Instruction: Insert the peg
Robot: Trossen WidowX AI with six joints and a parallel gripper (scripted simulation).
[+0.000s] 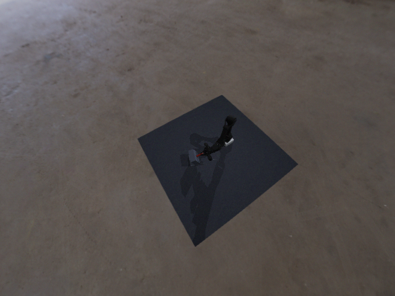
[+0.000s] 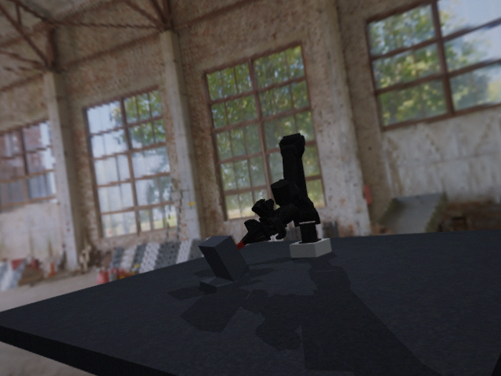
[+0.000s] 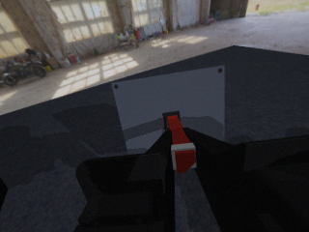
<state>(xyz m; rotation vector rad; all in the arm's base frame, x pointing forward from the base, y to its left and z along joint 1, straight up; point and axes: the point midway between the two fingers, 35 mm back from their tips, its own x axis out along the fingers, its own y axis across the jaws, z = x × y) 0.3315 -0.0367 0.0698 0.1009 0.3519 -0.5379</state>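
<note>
Now: the sloped panel 60 mm ahead of my gripper tip, 30 mm to the right of it and 30 mm below it. The rest, counted from my gripper tip: red peg (10 mm behind, 10 mm to the left).
</note>
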